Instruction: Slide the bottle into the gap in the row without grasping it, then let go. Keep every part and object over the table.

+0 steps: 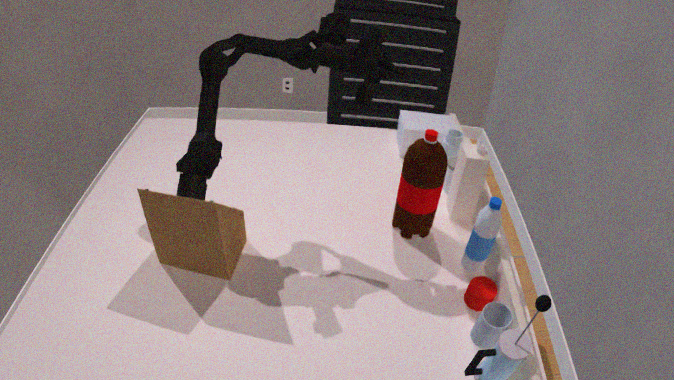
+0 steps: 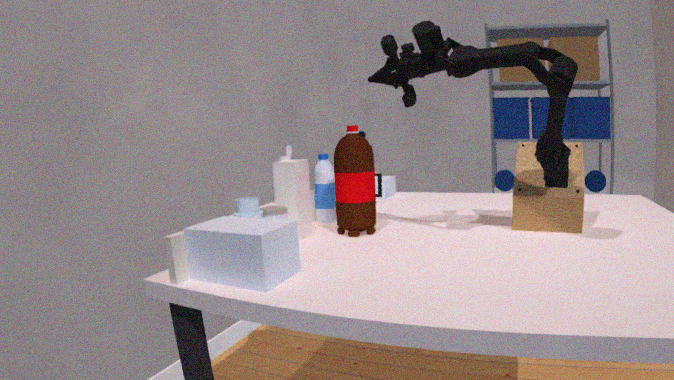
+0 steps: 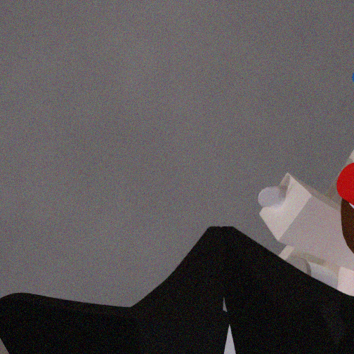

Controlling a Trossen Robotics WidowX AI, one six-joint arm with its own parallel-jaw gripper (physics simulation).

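Pixels of known places: gripper, fingertip midpoint: [image 1: 407,76] [image 2: 368,80]; arm's base, origin of the base link: [image 1: 189,200] [image 2: 557,178].
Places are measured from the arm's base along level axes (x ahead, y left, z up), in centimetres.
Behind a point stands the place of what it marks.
A large brown bottle [image 1: 421,172] {x 52.5, y 15.1, z 7.5 cm} [image 2: 355,187] {x 50.7, y 25.1, z -0.8 cm} [image 3: 348,225] with a red cap and red label stands upright on the table [image 1: 310,200] {x 24.6, y 24.7, z -14.4 cm} [image 2: 450,265] {x 20.1, y 39.4, z -14.4 cm}, in front of a row along the table's far edge. A pale carton [image 1: 465,190] {x 66.9, y 26.7, z -3.7 cm} [image 2: 295,195] {x 64.0, y 33.9, z -2.1 cm} [image 3: 312,225] and a small blue-labelled water bottle [image 1: 481,242] {x 70.1, y 6.6, z -3.5 cm} [image 2: 324,192] {x 69.3, y 12.5, z -4.6 cm} stand in the row, with a space between them beside the brown bottle. My gripper [image 1: 396,68] [image 2: 370,79] {x 46.1, y 23.9, z 27.3 cm} [image 3: 219,237] is shut and empty, raised above the brown bottle's cap height and apart from it.
The row also has a white box [image 1: 425,122] {x 55.0, y 61.3, z -3.4 cm} [image 2: 235,255] {x 52.1, y 68.5, z -7.8 cm}, a glass jar [image 1: 453,140] {x 63.9, y 49.0, z -1.5 cm} [image 2: 247,206] {x 62.5, y 53.6, z -1.5 cm}, a red can [image 1: 481,293] {x 71.7, y -4.0, z -9.9 cm}, a glass [image 1: 490,330] {x 72.7, y -16.6, z -7.3 cm} and a press pot [image 1: 502,362] {x 73.5, y -27.0, z -3.3 cm} with a black handle. A wooden block [image 1: 187,235] {x 3.8, y -9.7, z -1.6 cm} [image 2: 547,215] {x 2.2, y 4.7, z -9.8 cm} stands by the arm's base.
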